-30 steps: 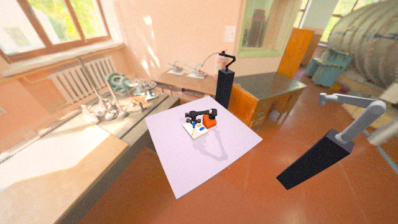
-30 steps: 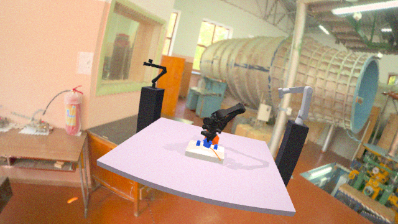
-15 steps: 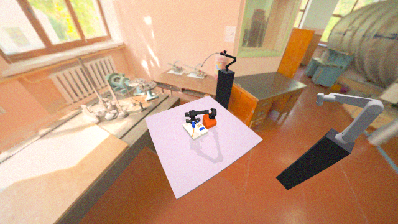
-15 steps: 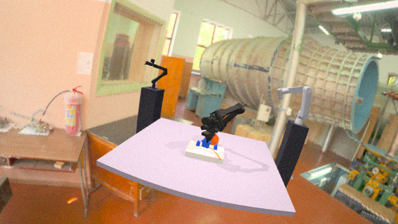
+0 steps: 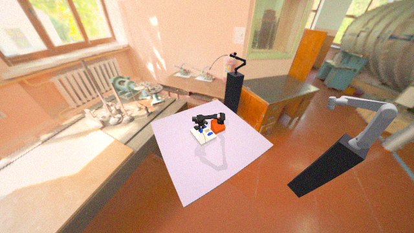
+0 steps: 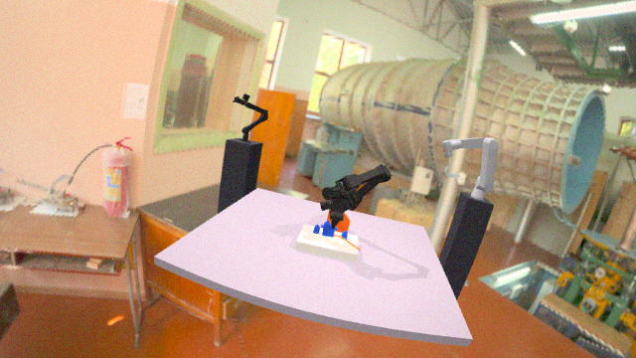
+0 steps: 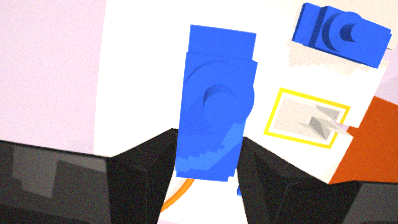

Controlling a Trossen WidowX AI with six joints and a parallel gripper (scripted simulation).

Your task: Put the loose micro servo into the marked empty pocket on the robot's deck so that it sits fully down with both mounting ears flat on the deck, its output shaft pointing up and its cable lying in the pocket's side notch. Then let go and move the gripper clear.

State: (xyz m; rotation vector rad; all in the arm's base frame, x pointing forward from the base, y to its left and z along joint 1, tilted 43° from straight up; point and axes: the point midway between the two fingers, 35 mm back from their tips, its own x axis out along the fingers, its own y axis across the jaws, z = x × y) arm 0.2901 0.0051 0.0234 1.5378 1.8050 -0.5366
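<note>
Now: gripper tip 10 cm above the white robot deck and 1 cm short of it.
</note>
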